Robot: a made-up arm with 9 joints. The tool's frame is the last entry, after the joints. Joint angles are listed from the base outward.
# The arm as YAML. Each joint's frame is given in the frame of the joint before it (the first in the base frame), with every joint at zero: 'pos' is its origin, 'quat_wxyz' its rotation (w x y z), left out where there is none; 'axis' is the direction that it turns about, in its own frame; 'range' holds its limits. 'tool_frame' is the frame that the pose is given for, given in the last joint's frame.
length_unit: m
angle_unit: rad
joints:
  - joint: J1
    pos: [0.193, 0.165, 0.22]
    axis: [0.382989, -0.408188, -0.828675]
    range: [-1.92, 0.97]
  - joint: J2
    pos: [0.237, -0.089, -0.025]
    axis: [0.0, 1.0, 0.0]
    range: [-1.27, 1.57]
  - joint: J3
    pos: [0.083, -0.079, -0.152]
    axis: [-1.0, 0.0, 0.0]
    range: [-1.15, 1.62]
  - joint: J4
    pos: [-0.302, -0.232, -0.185]
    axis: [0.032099, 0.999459, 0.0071]
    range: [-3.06, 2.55]
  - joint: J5
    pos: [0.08, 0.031, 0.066]
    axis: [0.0, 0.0, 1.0]
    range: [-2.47, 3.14]
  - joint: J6
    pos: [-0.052, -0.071, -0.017]
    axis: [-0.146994, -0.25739, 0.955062]
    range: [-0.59, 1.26]
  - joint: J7
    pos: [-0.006, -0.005, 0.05]
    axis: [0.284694, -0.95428, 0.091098]
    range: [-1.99, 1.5]
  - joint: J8
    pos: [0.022, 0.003, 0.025]
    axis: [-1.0, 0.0, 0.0]
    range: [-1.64, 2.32]
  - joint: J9
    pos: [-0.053, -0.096, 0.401]
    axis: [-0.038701, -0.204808, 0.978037]
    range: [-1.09, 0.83]
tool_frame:
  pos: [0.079, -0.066, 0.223]
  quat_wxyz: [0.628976, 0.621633, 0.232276, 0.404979]
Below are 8 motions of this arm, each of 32 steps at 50 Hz.
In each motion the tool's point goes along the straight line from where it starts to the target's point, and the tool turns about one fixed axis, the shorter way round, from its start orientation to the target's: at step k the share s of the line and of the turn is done. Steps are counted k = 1, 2, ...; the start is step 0. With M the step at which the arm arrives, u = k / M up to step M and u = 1 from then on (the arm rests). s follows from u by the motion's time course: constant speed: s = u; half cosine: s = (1 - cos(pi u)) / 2; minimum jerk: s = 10 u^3 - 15 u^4 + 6 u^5.
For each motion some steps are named. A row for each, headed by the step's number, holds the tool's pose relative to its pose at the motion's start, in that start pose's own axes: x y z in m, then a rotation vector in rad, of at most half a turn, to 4 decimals.
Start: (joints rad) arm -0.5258 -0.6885 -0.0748 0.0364 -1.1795 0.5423 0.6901 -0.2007 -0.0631
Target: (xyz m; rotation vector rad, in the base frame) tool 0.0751 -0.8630 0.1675 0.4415 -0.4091 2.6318
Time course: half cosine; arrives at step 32
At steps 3, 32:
3: -0.0041 0.0004 0.0081 0.0045 0.0109 0.0173
32: -0.1882 0.0163 0.3767 0.2074 0.5074 0.8015

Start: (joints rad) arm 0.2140 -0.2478 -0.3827 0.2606 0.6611 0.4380 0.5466 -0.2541 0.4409
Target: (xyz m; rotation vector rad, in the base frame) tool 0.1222 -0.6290 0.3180 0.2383 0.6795 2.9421
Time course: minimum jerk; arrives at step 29
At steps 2, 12, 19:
2: 0.0012 -0.0005 0.0002 0.0008 0.0009 -0.0006
12: 0.1371 -0.0628 0.0285 0.0902 0.1025 -0.0726
19: 0.3103 -0.1422 0.0645 0.2041 0.2320 -0.1643

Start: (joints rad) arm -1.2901 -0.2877 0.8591 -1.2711 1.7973 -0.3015 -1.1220 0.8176 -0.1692
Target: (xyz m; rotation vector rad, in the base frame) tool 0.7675 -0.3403 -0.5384 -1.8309 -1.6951 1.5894
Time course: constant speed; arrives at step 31
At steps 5, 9, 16, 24, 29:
5: 0.0841 0.0072 -0.0170 -0.0894 -0.1643 -0.1182
9: 0.1514 0.0130 -0.0306 -0.1610 -0.2957 -0.2128
16: 0.2692 0.0230 -0.0544 -0.2862 -0.5257 -0.3784
24: 0.4038 0.0346 -0.0816 -0.4293 -0.7885 -0.5675
29: 0.4880 0.0418 -0.0985 -0.5187 -0.9528 -0.6858

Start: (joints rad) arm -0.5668 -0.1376 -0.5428 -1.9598 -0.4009 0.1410 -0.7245 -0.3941 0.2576
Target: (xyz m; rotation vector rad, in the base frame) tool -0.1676 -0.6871 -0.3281 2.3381 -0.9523 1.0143
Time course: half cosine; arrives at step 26
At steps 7, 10, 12, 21, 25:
7: -0.0158 -0.0021 -0.0198 -0.0046 -0.1810 -0.0375
10: -0.0303 -0.0039 -0.0380 -0.0089 -0.3467 -0.0719
12: -0.0413 -0.0054 -0.0517 -0.0121 -0.4724 -0.0980
21: -0.0857 -0.0111 -0.1072 -0.0251 -0.9792 -0.2031
25: -0.0937 -0.0122 -0.1172 -0.0274 -1.0704 -0.2220

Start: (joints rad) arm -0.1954 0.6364 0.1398 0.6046 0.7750 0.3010 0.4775 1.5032 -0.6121
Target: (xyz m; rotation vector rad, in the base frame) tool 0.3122 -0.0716 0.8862 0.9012 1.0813 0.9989
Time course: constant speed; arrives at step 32
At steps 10, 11, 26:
10: -0.0269 0.0625 0.0064 0.0218 -0.0447 0.0220
11: -0.0296 0.0688 0.0071 0.0240 -0.0492 0.0243
26: -0.0700 0.1625 0.0168 0.0566 -0.1163 0.0573

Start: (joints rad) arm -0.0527 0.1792 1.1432 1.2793 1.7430 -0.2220 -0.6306 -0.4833 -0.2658
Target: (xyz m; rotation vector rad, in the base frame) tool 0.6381 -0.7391 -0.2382 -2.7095 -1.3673 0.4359
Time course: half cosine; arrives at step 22
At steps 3, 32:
3: -0.0077 -0.0096 0.0090 0.0006 0.0364 0.0360
32: -0.1697 -0.2120 0.2001 0.0127 0.8066 0.7971

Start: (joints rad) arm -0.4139 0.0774 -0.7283 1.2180 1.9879 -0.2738 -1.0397 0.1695 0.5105
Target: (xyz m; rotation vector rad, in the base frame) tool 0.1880 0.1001 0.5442 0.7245 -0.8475 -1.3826
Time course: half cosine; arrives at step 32
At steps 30, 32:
30: 0.5168 -0.0803 0.1795 0.0219 0.5983 -0.4534
32: 0.5218 -0.0811 0.1812 0.0222 0.6041 -0.4578

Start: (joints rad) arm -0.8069 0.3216 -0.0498 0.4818 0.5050 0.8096 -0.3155 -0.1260 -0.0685
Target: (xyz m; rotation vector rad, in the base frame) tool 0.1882 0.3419 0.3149 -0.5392 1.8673 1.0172
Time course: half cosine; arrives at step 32
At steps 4, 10, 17, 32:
4: 0.0235 -0.0140 -0.0042 -0.0260 -0.0216 -0.0547
10: 0.1374 -0.0815 -0.0247 -0.1519 -0.1261 -0.3195
17: 0.3394 -0.2013 -0.0611 -0.3754 -0.3115 -0.7893
32: 0.6182 -0.3667 -0.1113 -0.6837 -0.5673 -1.4377

